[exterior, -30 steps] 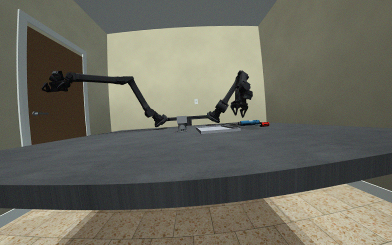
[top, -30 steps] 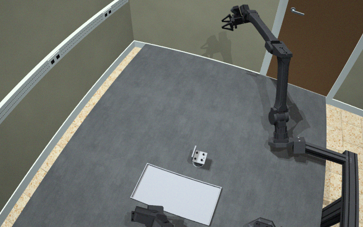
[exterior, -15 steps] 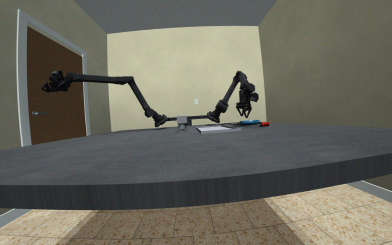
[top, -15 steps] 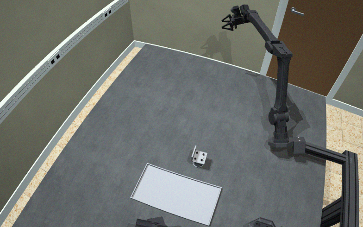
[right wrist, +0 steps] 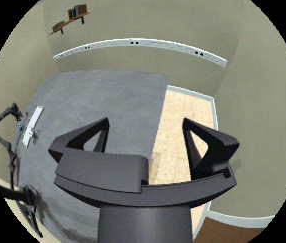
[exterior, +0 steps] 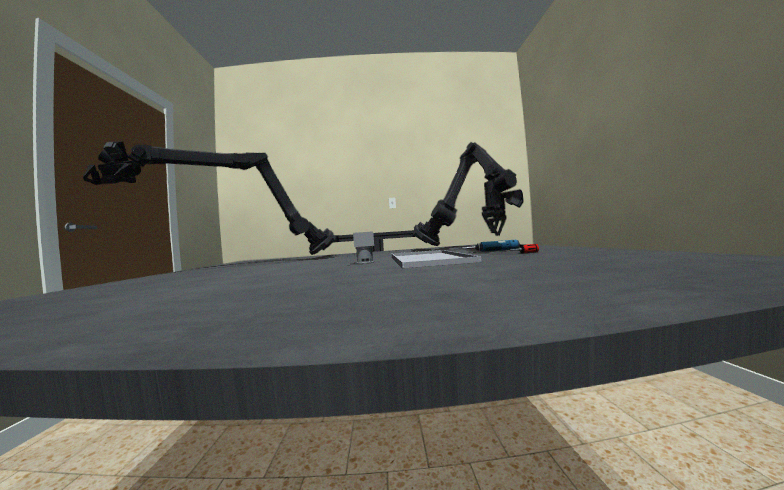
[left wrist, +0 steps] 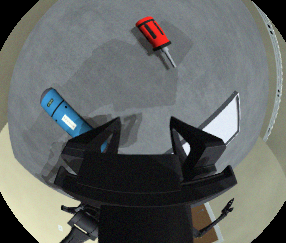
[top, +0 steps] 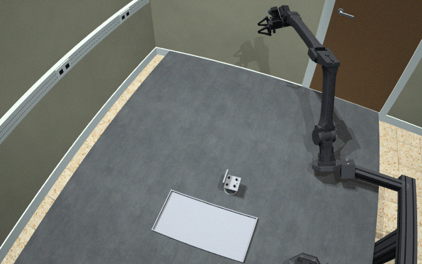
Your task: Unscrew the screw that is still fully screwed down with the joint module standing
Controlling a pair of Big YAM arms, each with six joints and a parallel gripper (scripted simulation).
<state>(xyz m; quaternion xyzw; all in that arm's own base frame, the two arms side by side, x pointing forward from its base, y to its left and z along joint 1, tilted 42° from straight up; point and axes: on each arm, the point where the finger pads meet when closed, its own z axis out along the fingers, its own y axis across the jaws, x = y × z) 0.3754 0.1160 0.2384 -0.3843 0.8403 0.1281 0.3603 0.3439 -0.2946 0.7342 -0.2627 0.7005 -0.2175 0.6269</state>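
The grey bracket is 130 mm behind my right hand, 860 mm to the left of it and 280 mm below it. The rest, counted from my right hand: flat white tray (90 mm behind, 1080 mm to the left, 350 mm below); then red-handled screwdriver (30 mm behind, 1410 mm to the left, 340 mm below).
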